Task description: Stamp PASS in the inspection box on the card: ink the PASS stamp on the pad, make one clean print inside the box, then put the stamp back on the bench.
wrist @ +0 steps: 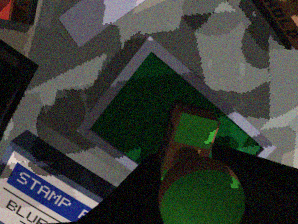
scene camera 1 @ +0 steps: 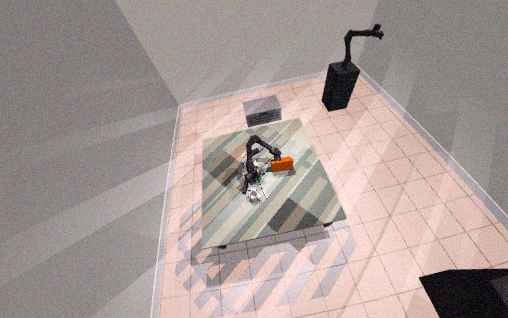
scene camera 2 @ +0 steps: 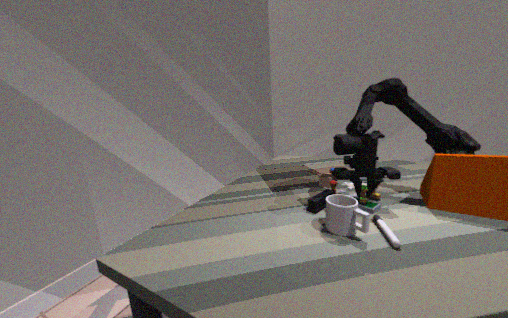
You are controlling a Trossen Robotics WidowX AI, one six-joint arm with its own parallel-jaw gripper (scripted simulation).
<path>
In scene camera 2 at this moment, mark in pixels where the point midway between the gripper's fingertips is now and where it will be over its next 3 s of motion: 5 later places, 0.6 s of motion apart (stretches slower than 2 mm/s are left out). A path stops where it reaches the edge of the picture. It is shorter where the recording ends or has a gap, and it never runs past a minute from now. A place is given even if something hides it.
The gripper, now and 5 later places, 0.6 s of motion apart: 362, 197; 362, 194; 363, 187; 361, 178; 357, 169; 362, 166
</path>
